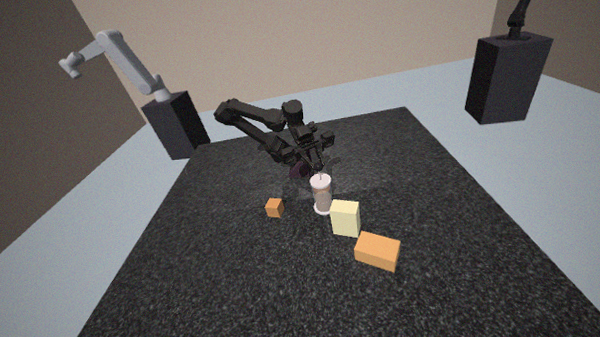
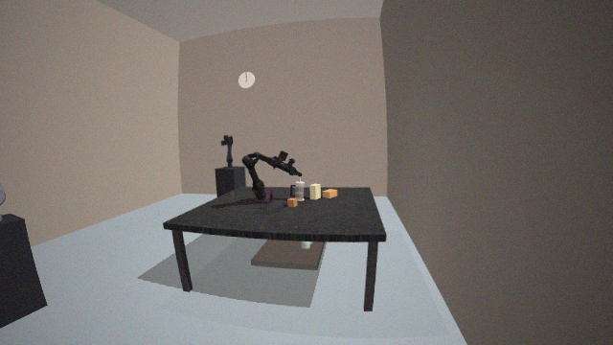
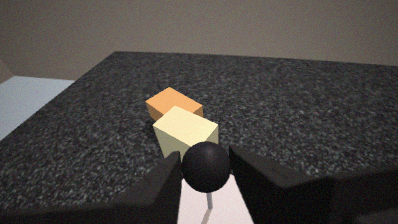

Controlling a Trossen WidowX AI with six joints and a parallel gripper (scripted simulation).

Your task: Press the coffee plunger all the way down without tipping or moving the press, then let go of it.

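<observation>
Right now the coffee press is 100 mm below my gripper tip, 30 mm behind it and 20 mm to the right of it. The rest, counted from my gripper tip: pale yellow block: 140 mm below, 90 mm ahead, 70 mm to the left; orange cube: 200 mm to the right, 170 mm below; large orange block: 190 mm ahead, 170 mm below, 150 mm to the left.
</observation>
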